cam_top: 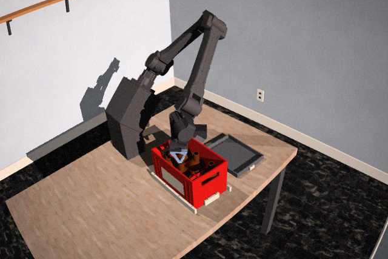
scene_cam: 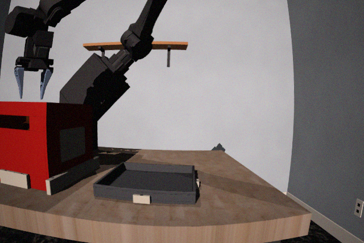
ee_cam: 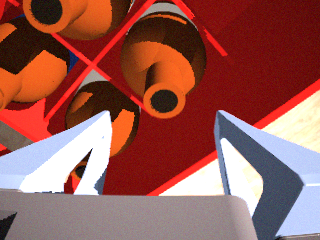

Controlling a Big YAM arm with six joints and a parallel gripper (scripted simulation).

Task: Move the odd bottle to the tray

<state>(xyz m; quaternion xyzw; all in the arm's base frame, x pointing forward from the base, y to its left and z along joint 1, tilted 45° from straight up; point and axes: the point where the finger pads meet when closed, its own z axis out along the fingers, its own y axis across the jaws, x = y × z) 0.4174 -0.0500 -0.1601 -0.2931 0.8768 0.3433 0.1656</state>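
Now: hand 110 mm above the red crate and 40 mm to the right of it. The rest, counted from my hand: dark grey tray (310 mm to the left, 180 mm below, 20 mm ahead).
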